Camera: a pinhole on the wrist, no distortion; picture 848 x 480 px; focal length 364.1 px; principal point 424.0 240.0 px. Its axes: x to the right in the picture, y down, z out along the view. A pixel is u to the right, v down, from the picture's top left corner.
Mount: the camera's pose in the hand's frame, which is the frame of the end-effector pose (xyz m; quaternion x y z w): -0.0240 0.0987 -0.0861 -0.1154 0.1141 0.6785 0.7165
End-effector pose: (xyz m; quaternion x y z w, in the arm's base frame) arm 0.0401 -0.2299 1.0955 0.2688 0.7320 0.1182 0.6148
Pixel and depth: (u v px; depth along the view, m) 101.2 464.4 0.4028
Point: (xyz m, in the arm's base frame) 0.4371 -0.5296 1.1997
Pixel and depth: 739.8 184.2 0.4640
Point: 0.4051 0.2898 1.3011
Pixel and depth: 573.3 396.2 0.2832
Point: 0.2681 -0.0735 1.3331
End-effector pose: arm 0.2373 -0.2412 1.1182 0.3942 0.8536 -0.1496 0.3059
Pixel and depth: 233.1 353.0 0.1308
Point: 0.3546 -0.2596 1.1146
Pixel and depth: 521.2 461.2 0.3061
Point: 0.6274 -0.2638 1.1093
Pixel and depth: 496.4 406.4 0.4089
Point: 0.6918 -0.2913 1.0340
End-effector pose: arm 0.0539 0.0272 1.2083 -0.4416 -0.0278 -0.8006 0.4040
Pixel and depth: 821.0 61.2 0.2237
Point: 0.3244 -0.2812 1.1877
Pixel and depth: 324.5 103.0 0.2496
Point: 0.2265 -0.0189 1.3291
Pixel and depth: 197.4 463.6 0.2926
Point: 0.3031 0.2380 1.1956
